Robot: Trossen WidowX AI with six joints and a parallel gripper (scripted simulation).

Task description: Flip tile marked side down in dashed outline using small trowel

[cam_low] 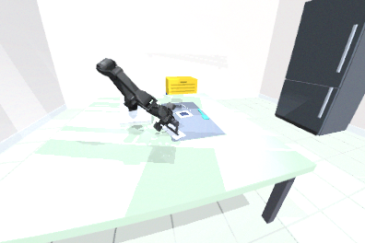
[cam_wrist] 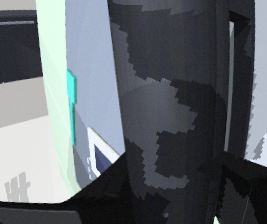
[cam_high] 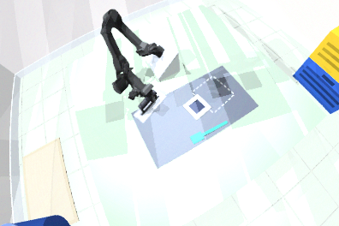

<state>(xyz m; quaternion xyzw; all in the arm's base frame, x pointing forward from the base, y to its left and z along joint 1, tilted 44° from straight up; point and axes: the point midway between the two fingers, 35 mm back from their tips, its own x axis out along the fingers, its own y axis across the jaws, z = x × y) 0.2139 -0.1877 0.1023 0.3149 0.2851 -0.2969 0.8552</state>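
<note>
Right now the white tile is 14 cm ahead of my gripper tip, 18 cm to the left of it and 4 cm below it. From my gripper tip the other things lie so: mat (15 cm ahead, 16 cm to the left, 7 cm below); teal trowel (29 cm ahead, 12 cm to the left, 4 cm below).
</note>
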